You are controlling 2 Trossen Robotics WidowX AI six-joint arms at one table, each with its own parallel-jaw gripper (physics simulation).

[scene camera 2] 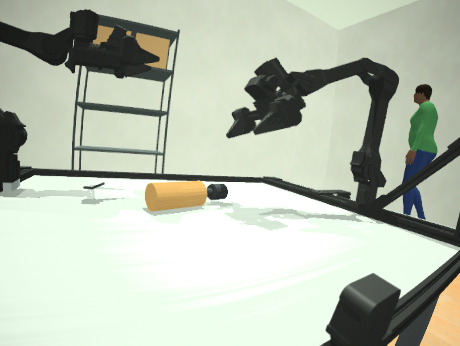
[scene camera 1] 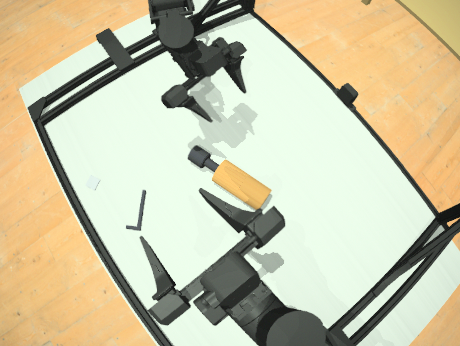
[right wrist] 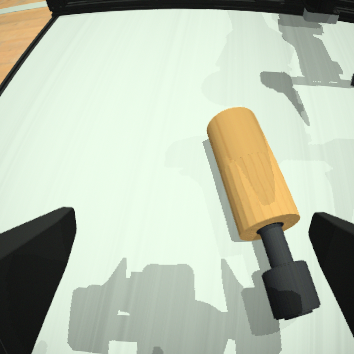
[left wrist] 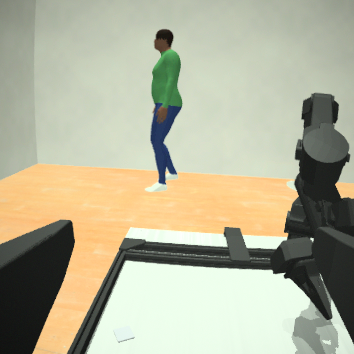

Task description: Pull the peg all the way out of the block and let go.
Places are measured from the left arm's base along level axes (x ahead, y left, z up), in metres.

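Where they show: left gripper, fingertip midpoint: (scene camera 2: 155,64) (scene camera 1: 170,213) (left wrist: 197,237); right gripper, fingertip midpoint: (scene camera 2: 239,135) (scene camera 1: 228,107) (right wrist: 196,222); left arm's base, origin of the base link: (scene camera 2: 2,180) (right wrist: 318,5); right arm's base, origin of the base link: (scene camera 2: 364,204).
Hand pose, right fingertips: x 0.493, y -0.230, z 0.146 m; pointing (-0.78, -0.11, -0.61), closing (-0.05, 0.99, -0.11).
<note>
Things, the pixels of their centre, and the offset from my right fingertips. "spot": a spot on its surface instead.
- block, body centre: (right wrist: 248,170) (scene camera 2: 176,195) (scene camera 1: 241,185) 0.109 m back, 0.048 m left, 0.137 m down
- black peg, body centre: (right wrist: 274,242) (scene camera 1: 214,166) (scene camera 2: 203,192) 0.037 m back, 0.066 m left, 0.137 m down
- small pale square, surface spot: (left wrist: 124,334) (scene camera 1: 94,182) spot: 0.127 m ahead, 0.307 m left, 0.162 m down
The block (scene camera 1: 242,184) (scene camera 2: 176,195) (right wrist: 252,172) is an orange-brown wooden cylinder lying on its side on the table. The black peg (scene camera 1: 199,156) (scene camera 2: 218,191) (right wrist: 291,289) sticks out of one end of it; its thick head and part of its thinner shaft show, and the rest is hidden inside. My right gripper (scene camera 1: 228,106) (scene camera 2: 241,135) (right wrist: 196,222) is open and empty, above the table on the peg's side. My left gripper (scene camera 1: 171,213) (left wrist: 197,237) is open and empty, high above the table; in scene camera 2 it is at the upper left.
A dark L-shaped key (scene camera 1: 142,210) (scene camera 2: 94,185) lies on the table near the left gripper in scene camera 1. A small pale square (scene camera 1: 93,182) (left wrist: 124,334) lies farther left. A black frame (scene camera 1: 392,155) borders the table. A person (scene camera 2: 424,125) (left wrist: 166,80) stands beyond it.
</note>
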